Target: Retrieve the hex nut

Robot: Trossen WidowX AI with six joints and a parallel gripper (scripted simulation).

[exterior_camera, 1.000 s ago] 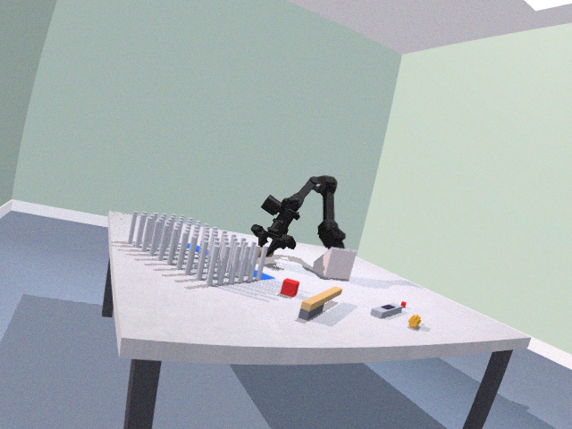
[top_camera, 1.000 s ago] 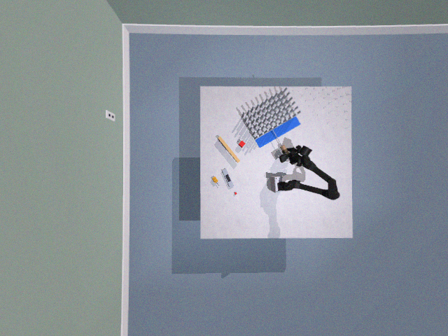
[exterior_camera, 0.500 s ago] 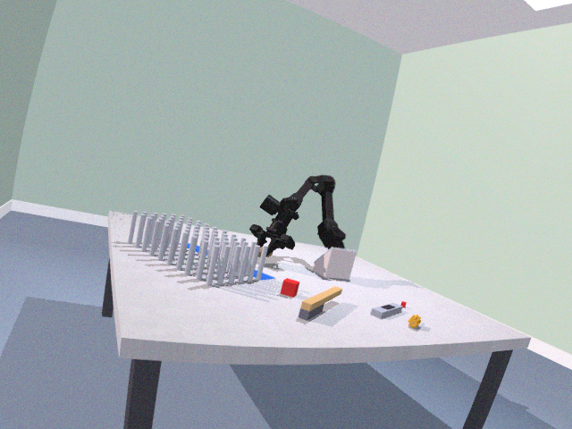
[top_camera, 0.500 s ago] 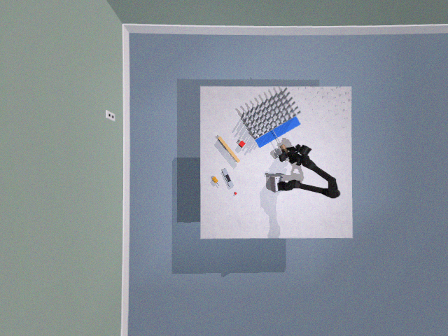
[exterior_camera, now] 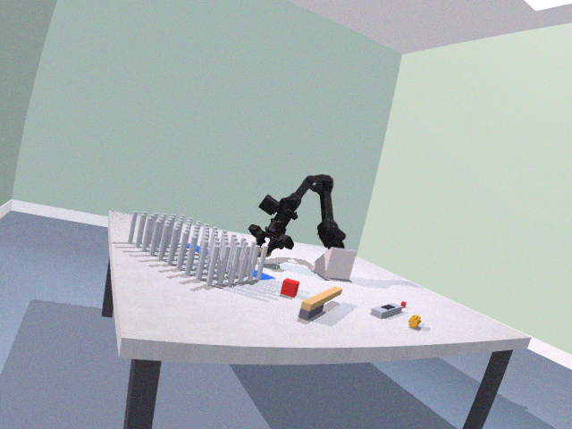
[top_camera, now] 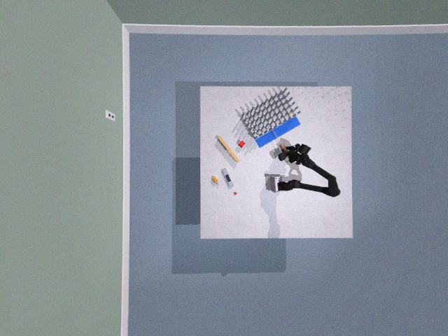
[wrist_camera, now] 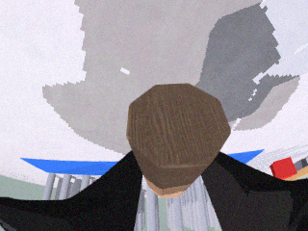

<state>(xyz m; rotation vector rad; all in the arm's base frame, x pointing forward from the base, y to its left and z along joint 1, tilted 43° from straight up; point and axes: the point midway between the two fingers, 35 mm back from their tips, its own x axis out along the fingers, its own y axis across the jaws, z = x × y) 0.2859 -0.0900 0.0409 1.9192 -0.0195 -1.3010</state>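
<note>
The blue taped strip is 150 mm ahead of my gripper tip, 20 mm to the left of it and 30 mm below it. From my gripper tip the other things lie so: tiny red piece 330 mm behind, 440 mm to the left, 20 mm below; yellow part 200 mm behind, 600 mm to the left, 10 mm below; wire hook tool 90 mm ahead, 40 mm to the left.
</note>
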